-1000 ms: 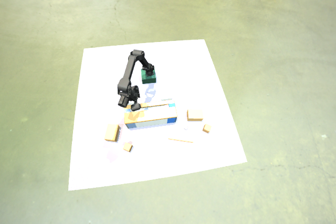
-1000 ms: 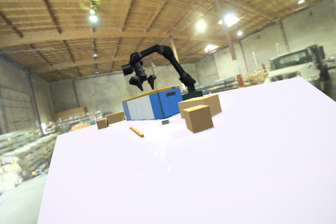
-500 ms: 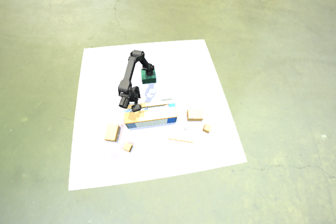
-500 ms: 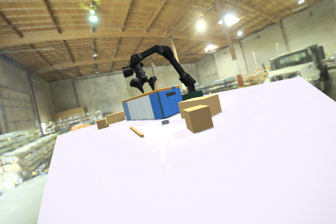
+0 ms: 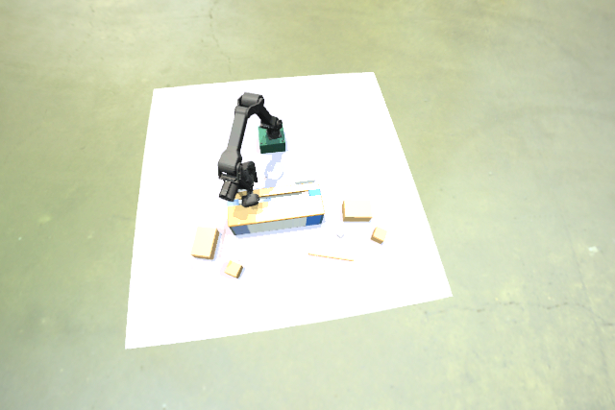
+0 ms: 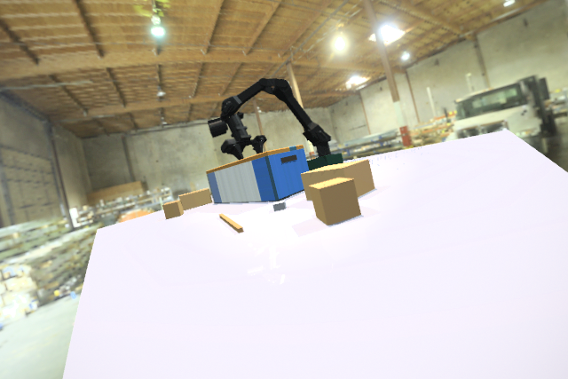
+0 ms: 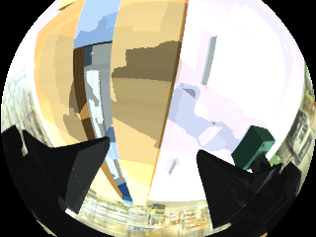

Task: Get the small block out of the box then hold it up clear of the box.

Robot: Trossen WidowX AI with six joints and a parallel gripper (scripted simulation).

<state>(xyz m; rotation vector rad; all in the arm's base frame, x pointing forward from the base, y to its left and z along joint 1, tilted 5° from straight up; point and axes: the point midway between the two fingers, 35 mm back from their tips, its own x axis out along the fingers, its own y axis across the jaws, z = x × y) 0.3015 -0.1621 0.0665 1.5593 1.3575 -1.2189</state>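
My gripper tip is 50 mm short of the blue piece, 30 mm to the right of it and 30 mm above it. The rest, counted from my gripper tip: small grey block (290 mm to the left, 250 mm ahead, 110 mm below); clear-fronted box (60 mm to the left, 60 mm below, 40 mm ahead); thin tan stick (330 mm ahead, 210 mm to the left, 120 mm below).
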